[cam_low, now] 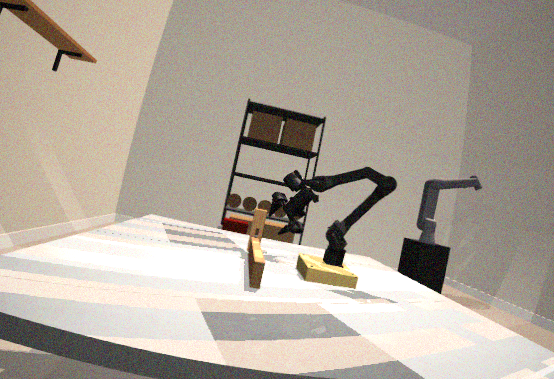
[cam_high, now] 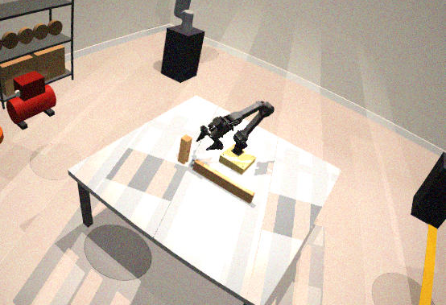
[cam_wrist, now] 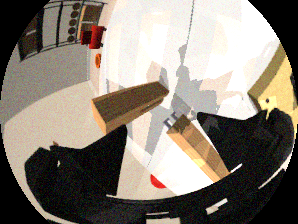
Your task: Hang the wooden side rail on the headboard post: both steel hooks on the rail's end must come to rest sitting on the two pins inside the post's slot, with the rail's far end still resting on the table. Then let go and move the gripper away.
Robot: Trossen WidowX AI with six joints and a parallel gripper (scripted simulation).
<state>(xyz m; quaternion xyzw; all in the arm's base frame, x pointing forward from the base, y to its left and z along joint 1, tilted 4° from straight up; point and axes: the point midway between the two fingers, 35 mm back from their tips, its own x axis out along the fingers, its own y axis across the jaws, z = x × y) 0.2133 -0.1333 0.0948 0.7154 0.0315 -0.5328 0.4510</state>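
Now: the wooden headboard post 7 cm to the right of my gripper tip, 6 cm ahead of it and 5 cm below it.
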